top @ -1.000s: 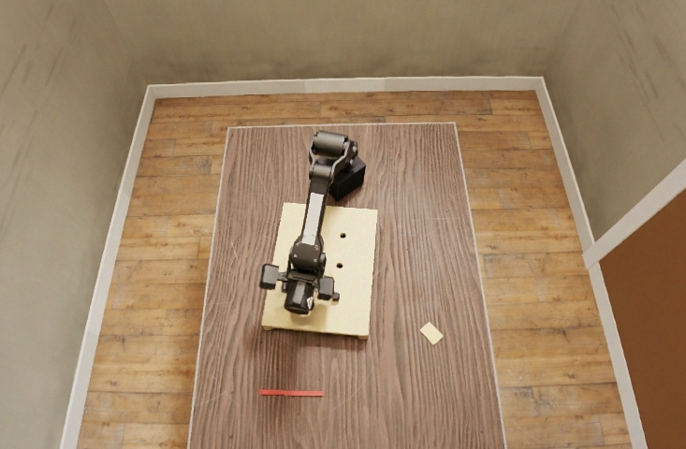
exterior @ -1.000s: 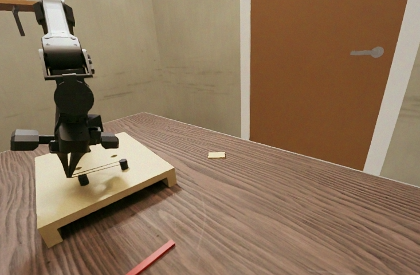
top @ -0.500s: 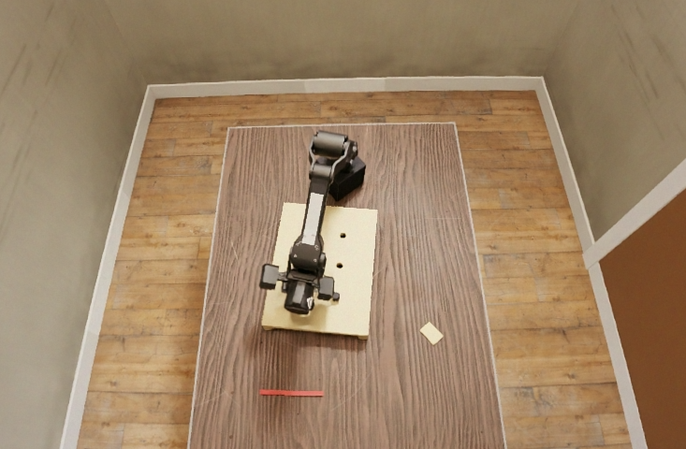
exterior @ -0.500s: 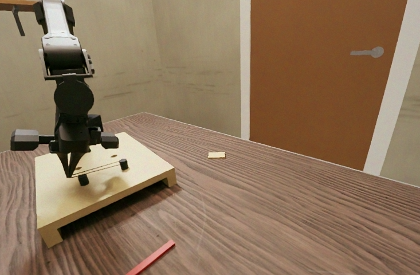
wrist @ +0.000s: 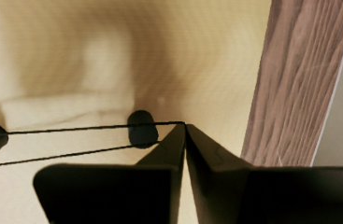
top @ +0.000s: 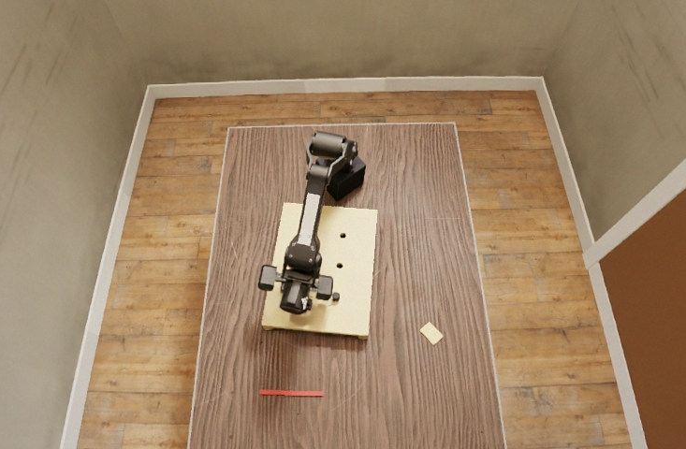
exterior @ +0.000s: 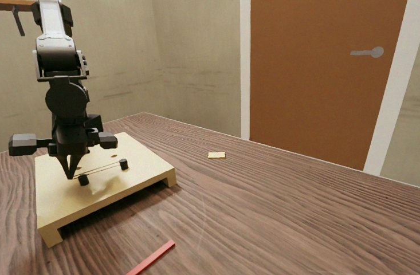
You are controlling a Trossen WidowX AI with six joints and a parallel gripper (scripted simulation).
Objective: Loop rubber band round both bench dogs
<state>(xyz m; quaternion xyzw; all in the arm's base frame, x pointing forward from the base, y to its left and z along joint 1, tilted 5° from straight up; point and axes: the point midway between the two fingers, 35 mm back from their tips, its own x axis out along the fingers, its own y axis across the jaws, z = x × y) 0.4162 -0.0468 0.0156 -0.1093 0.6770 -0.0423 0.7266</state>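
Right now the cream board is 110 mm behind my hand, 80 mm below it and 50 mm to the left of it. From my hand the other things lie so: tan block (380 mm to the left, 110 mm below, 20 mm ahead); then red strip (250 mm ahead, 110 mm below, 40 mm to the left).
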